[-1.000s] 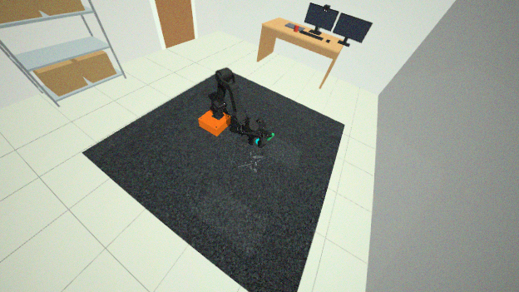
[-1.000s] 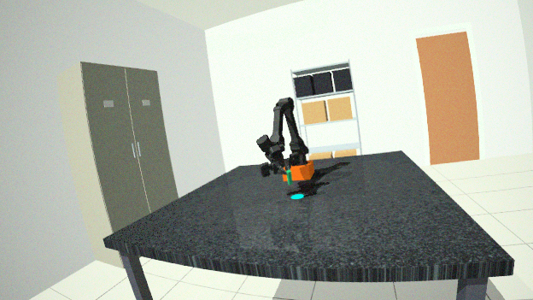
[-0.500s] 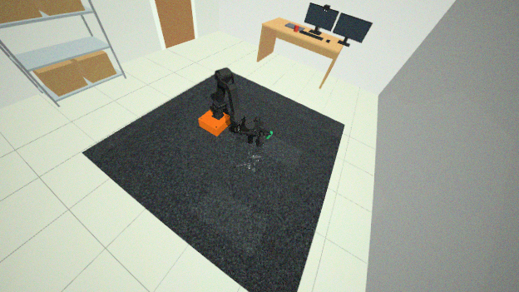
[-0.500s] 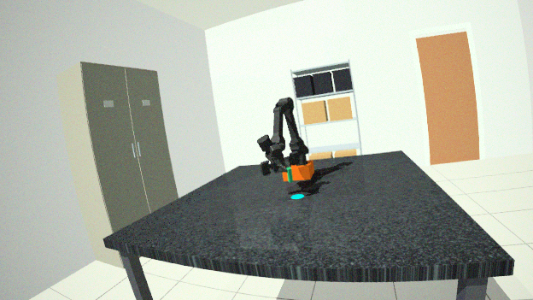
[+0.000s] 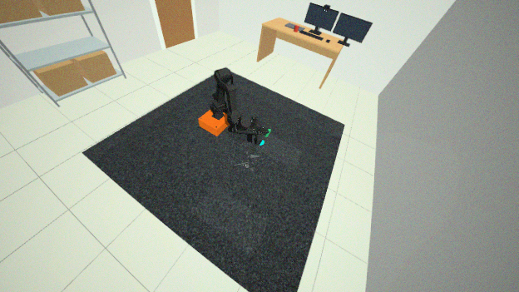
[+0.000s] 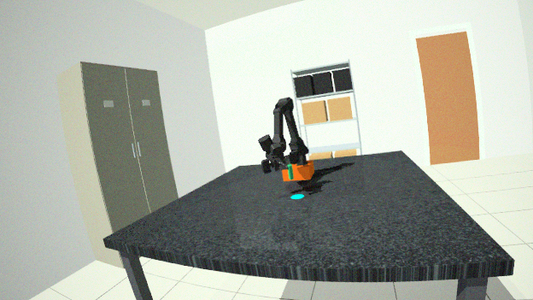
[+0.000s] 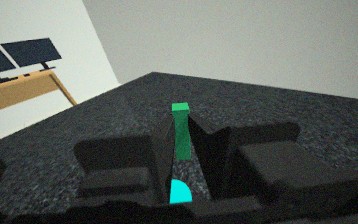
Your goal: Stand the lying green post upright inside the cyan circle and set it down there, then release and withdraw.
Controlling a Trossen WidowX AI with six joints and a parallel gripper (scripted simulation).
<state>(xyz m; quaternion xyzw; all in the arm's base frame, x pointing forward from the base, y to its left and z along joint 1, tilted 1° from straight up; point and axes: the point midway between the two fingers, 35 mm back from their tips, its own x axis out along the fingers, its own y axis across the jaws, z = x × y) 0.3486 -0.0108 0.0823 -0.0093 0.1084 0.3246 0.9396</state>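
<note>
The cyan circle lies 40 mm behind my gripper tip, 10 mm to the left of it and 150 mm below it. The rest, counted from my gripper tip: green post: 20 mm below.
</note>
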